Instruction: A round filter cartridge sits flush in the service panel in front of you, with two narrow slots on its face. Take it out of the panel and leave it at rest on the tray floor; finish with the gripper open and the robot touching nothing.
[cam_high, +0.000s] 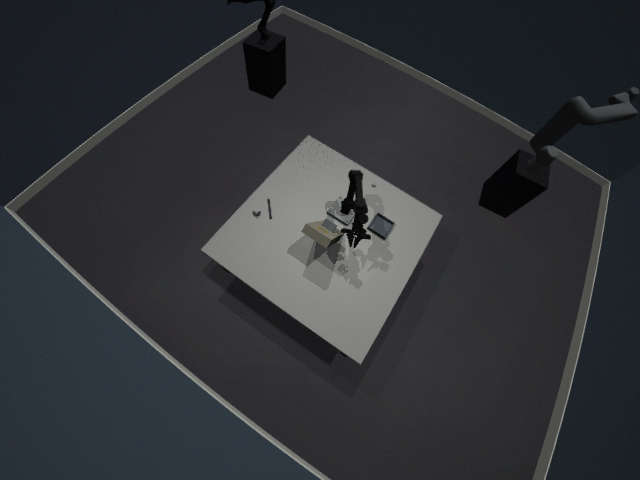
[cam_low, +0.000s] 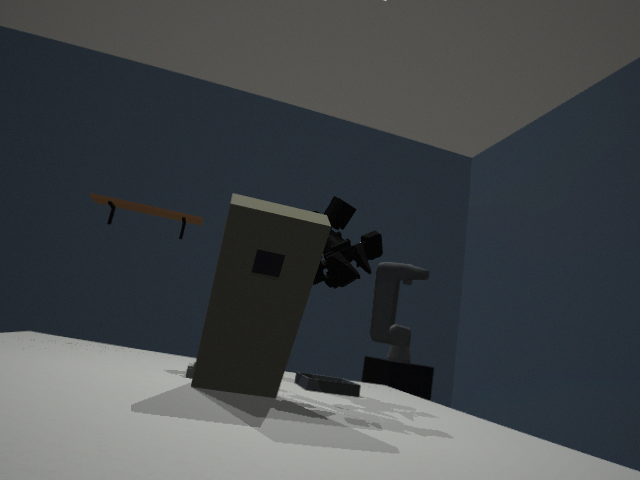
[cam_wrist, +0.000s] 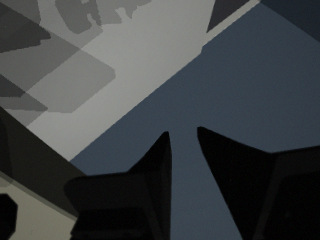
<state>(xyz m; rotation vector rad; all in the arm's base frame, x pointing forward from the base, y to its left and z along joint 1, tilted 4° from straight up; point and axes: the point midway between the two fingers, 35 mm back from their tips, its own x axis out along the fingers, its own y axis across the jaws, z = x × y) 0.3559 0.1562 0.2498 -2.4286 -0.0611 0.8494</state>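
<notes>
The round filter cartridge is 21 cm to the right of my gripper tip and 1 cm below it. Also, from my gripper tip: square tray 38 cm behind, 27 cm below, 13 cm to the left; then small white piece 72 cm to the right, 26 cm below, 4 cm behind.
</notes>
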